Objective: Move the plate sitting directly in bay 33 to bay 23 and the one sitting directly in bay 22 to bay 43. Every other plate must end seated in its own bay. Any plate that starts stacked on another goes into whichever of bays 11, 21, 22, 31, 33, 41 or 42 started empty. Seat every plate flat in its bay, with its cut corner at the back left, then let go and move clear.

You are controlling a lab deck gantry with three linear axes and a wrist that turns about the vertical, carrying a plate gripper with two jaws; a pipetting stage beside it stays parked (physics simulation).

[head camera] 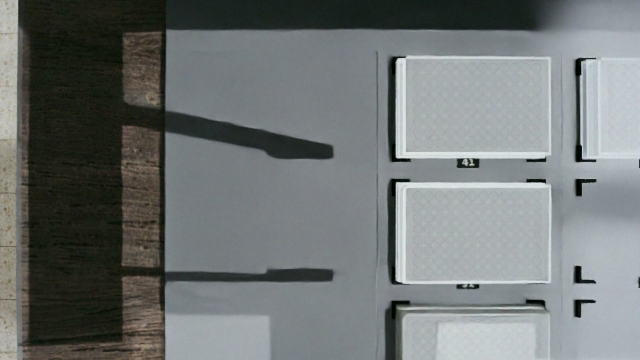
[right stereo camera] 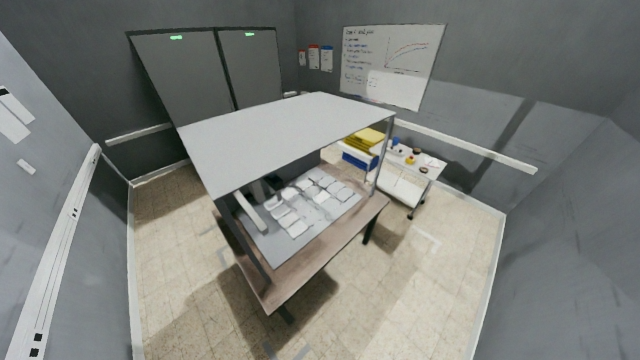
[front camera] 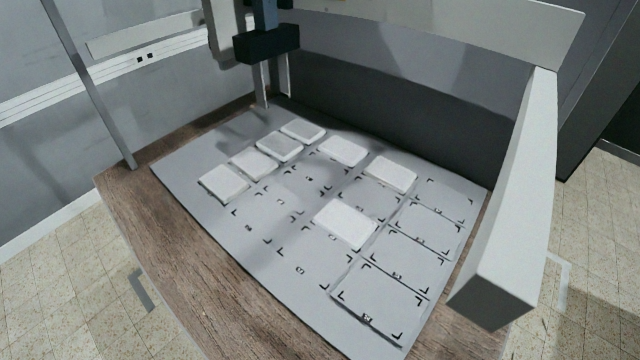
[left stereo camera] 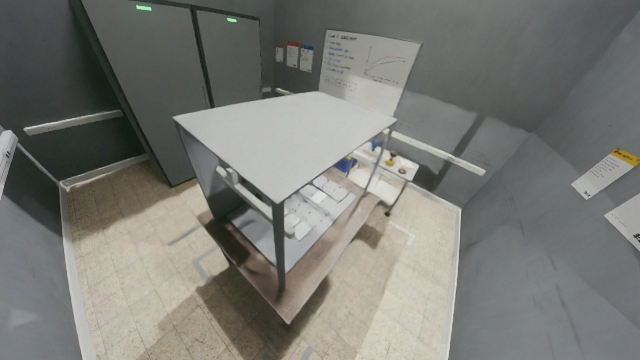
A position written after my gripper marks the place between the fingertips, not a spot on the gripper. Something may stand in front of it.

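Note:
There's a post [left stereo camera: 277, 211] that I can see, and the same post is visible at [right stereo camera: 220, 205]. I can also see bay 22 [front camera: 299, 195] and bay 31 [head camera: 386, 203], plus my gripper [front camera: 274, 101].

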